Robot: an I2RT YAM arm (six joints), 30 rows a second.
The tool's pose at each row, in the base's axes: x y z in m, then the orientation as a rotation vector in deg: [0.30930 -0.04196 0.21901 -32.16 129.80 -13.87]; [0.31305 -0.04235 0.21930 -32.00 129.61 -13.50]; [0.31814 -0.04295 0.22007 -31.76 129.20 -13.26]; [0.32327 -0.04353 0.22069 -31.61 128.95 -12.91]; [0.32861 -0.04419 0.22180 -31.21 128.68 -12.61]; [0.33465 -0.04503 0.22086 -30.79 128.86 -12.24]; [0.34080 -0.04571 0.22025 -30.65 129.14 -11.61]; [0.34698 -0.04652 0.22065 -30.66 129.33 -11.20]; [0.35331 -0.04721 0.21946 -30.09 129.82 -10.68]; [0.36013 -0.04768 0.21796 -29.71 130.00 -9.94]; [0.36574 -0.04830 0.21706 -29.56 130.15 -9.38]
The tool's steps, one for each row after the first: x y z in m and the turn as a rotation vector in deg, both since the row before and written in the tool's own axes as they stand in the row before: [-0.00227 -0.00164 0.00254 -0.15 -0.28 0.21]; [-0.00328 -0.00241 0.00321 0.01 -0.47 0.20]; [-0.00320 -0.00235 0.00336 -0.13 -0.33 0.19]; [-0.00360 -0.00264 0.00320 0.00 -0.36 0.35]; [-0.00255 -0.00233 0.00511 -0.15 0.05 0.44]; [-0.00293 -0.00232 0.00497 -0.45 0.11 0.33]; [-0.00360 -0.00278 0.00428 -0.33 0.09 0.14]; [-0.00268 -0.00225 0.00545 -0.26 0.30 0.63]; [-0.00292 -0.00211 0.00600 -0.42 -0.02 0.52]; [-0.00254 -0.00206 0.00469 -0.37 0.01 0.30]
